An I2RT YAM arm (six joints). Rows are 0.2 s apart.
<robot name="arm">
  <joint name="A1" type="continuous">
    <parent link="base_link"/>
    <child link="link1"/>
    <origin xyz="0 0 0.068"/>
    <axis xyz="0 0 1"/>
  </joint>
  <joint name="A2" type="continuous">
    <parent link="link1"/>
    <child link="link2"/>
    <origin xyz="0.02 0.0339 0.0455"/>
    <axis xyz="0 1 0"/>
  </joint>
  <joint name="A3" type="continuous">
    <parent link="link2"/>
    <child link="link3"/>
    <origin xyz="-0.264 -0.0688 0"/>
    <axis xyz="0 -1 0"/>
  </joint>
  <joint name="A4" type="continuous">
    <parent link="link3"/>
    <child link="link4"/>
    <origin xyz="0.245 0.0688 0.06"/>
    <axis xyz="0 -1 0"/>
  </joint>
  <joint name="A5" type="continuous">
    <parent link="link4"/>
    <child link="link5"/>
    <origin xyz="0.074 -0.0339 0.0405"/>
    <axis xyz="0 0 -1"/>
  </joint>
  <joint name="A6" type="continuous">
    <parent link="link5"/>
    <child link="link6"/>
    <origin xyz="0.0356 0 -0.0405"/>
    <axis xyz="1 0 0"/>
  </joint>
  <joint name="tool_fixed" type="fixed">
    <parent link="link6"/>
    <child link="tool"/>
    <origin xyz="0 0 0" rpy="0 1.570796 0"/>
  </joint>
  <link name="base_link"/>
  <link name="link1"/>
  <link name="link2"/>
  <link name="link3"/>
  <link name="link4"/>
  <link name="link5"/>
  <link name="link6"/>
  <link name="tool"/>
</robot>
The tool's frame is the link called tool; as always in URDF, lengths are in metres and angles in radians. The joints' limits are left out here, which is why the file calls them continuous.
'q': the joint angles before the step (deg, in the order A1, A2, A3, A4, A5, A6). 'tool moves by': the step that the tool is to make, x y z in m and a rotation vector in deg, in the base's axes. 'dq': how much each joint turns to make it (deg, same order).
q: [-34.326 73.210 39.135 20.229 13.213 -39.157]
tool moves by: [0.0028 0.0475 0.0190 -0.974 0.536 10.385]
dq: [8.717 -7.417 -0.213 -6.855 -1.358 -1.509]
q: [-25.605 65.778 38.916 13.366 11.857 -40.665]
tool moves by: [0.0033 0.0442 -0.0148 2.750 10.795 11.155]
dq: [9.321 -2.255 -0.186 -12.758 -1.345 -1.854]
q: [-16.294 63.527 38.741 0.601 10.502 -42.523]
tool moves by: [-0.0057 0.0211 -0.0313 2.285 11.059 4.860]
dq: [4.470 0.612 -2.677 -7.879 -0.118 -0.618]
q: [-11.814 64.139 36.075 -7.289 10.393 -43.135]
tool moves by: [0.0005 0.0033 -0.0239 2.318 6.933 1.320]
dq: [0.642 3.380 -1.222 -2.700 -1.087 0.268]
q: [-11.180 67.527 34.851 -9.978 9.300 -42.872]
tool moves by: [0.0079 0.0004 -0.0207 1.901 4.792 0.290]
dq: [0.359 5.392 -0.013 0.225 -0.627 0.728]
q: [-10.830 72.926 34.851 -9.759 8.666 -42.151]
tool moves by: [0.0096 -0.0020 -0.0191 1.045 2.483 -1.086]
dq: [0.004 5.637 0.019 2.799 0.287 1.205]
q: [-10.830 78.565 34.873 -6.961 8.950 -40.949]
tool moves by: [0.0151 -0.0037 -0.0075 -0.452 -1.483 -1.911]
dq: [0.008 4.724 1.351 4.683 1.360 1.383]
